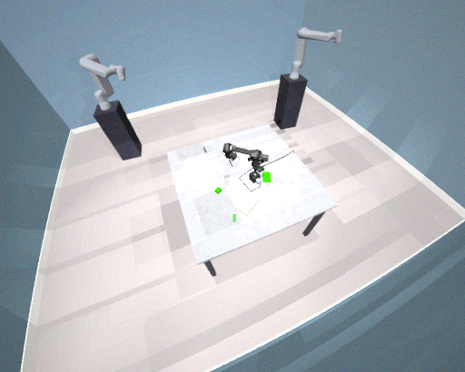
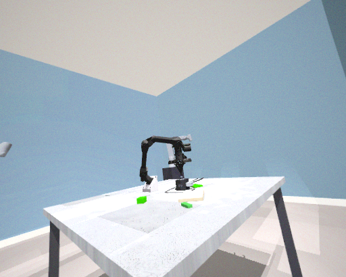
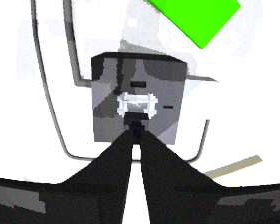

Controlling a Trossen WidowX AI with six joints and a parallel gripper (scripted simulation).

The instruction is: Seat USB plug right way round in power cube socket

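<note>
The dark USB plug lies 1 cm below my gripper tip. Also, from my gripper tip: white USB socket 6 cm below; flat green block 1 cm ahead, 12 cm to the left, 12 cm below; tan board 25 cm ahead, 16 cm to the right, 12 cm below.
</note>
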